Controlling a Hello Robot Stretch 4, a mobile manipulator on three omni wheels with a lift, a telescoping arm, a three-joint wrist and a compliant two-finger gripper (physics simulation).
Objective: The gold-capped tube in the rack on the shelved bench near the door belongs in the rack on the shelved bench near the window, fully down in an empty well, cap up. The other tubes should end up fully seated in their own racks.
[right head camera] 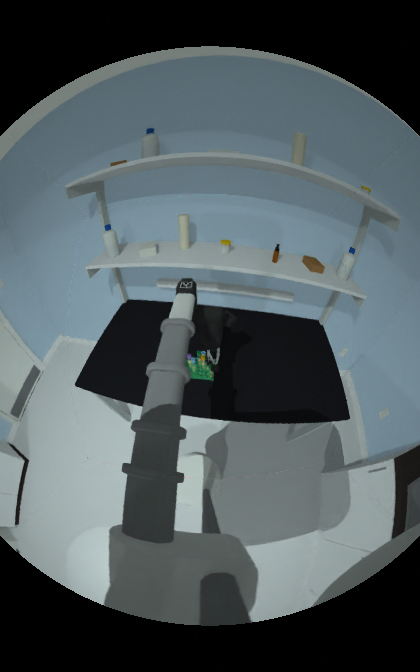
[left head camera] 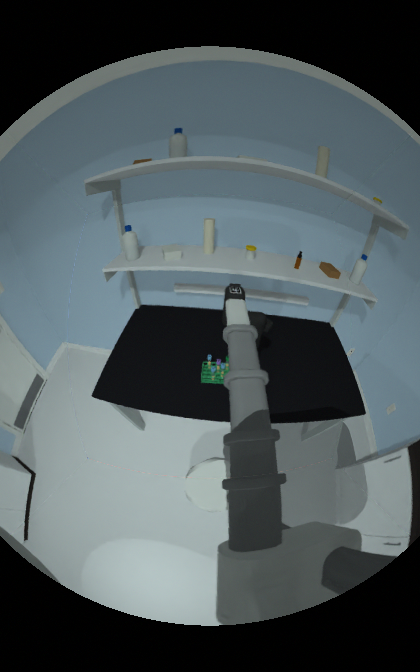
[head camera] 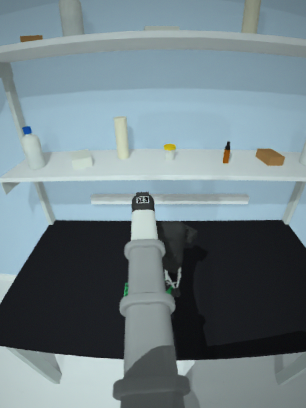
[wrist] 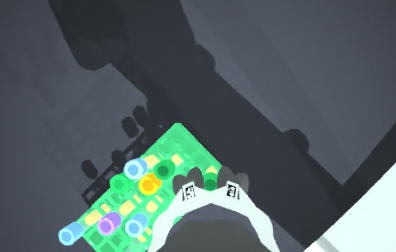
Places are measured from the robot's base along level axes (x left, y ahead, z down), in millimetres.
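Where they show: gripper, fingertip midpoint: (right head camera: 211, 367) (head camera: 171, 292) (wrist: 210, 180); robot's base at its link origin: (right head camera: 192, 478) (left head camera: 213, 483).
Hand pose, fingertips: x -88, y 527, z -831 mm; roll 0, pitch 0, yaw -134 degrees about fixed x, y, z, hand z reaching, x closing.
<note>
Each offset is from my fingertips to the top centre of the thing. Level surfaces: height alone.
A green rack @(dx +84, dy +34, dz +39 mm) (head camera: 126, 289) (left head camera: 205, 376) (right head camera: 202, 378) (wrist: 192, 142) stands on the black bench top, partly hidden by the arm in the head views. A gold-capped tube @(dx +41, dy +43, dz -23 mm) (right head camera: 203, 358) (wrist: 149, 185) stands cap up in it, left of the gripper in the wrist view. Around it are a purple-capped tube @(dx +106, dy +47, dz -23 mm) (wrist: 109, 223), a blue-capped tube @(dx +40, dy +65, dz -23 mm) (wrist: 135, 169) and several other blue- and green-capped ones. My gripper (right head camera: 213, 362) (wrist: 210, 180) points down at the rack's edge, shut on a dark-green-capped tube @(dx +0, dy -2, dz -26 mm) (wrist: 210, 180). How deep this tube's lower end sits is hidden.
A white shelf @(dz -361 mm) (head camera: 195, 172) (left head camera: 190, 265) (right head camera: 175, 262) with bottles, boxes and a yellow-lidded jar @(dx -37, dy +422, dz -421 mm) (head camera: 170, 151) spans behind the bench top @(dz +96 mm) (head camera: 250, 280). A second shelf (head camera: 150, 45) is above it. The arm (head camera: 145, 270) reaches over the bench.
</note>
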